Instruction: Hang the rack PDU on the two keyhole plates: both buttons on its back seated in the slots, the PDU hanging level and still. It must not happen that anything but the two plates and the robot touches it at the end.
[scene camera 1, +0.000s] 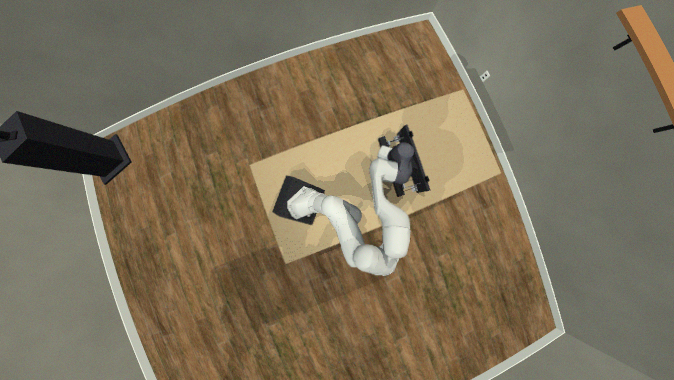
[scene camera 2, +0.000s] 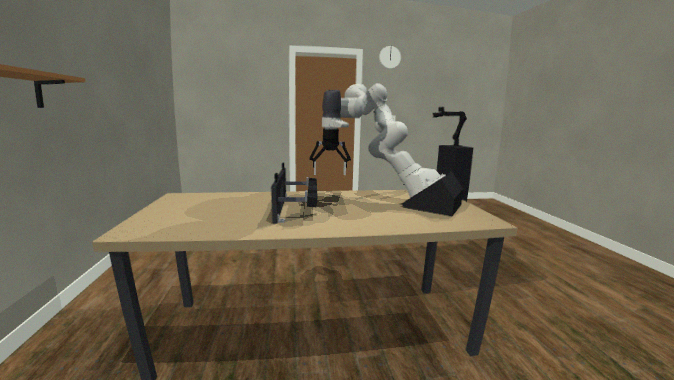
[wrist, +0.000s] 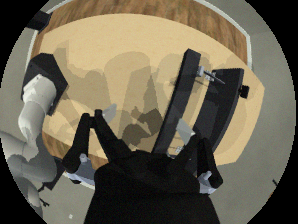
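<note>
Rack PDU (wrist: 190, 62) in sight. My gripper (wrist: 147, 117) visible too.
</note>
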